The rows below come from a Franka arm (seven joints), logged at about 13 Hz.
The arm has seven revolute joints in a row. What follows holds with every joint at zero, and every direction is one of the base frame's. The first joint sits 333 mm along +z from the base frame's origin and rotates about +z. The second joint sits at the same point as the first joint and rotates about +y. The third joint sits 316 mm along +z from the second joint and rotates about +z. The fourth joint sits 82.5 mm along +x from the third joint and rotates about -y. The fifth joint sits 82.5 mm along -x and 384 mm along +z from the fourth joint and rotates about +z. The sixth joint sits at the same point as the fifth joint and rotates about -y. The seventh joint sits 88 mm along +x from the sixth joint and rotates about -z. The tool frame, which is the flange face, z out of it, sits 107 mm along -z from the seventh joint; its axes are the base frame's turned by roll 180, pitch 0 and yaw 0 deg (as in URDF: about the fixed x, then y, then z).
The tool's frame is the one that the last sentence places.
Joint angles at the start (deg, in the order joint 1, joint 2, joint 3, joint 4, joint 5, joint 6, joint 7):
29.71, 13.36, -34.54, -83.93, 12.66, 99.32, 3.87
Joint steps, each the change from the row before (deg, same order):
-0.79, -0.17, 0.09, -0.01, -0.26, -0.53, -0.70
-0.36, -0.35, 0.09, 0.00, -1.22, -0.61, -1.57
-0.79, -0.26, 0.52, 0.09, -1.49, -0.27, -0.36
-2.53, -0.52, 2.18, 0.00, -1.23, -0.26, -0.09
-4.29, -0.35, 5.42, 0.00, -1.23, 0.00, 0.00
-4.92, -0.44, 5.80, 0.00, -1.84, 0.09, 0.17
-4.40, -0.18, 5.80, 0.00, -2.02, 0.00, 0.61
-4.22, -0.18, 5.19, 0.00, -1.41, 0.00, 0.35
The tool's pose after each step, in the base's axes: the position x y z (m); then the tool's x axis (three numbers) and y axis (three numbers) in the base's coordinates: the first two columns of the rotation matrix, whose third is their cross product. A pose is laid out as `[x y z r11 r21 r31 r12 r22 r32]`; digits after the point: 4 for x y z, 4 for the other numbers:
[0.6280 -0.0014 0.5739 0.9847 -0.1625 0.0635 -0.1566 -0.9836 -0.0897]
[0.6254 -0.0069 0.5760 0.9888 -0.1366 0.0609 -0.1323 -0.9887 -0.0704]
[0.6240 -0.0132 0.5781 0.9894 -0.1315 0.0615 -0.1287 -0.9905 -0.0484]
[0.6221 -0.0223 0.5801 0.9891 -0.1345 0.0605 -0.1324 -0.9904 -0.0386]
[0.6227 -0.0183 0.5784 0.9917 -0.1154 0.0565 -0.1134 -0.9929 -0.0371]
[0.6227 -0.0183 0.5786 0.9931 -0.1021 0.0573 -0.1007 -0.9946 -0.0268]
[0.6232 -0.0125 0.5772 0.9947 -0.0867 0.0547 -0.0862 -0.9962 -0.0118]
[0.6232 -0.0096 0.5772 0.9957 -0.0753 0.0544 -0.0751 -0.9972 -0.0052]

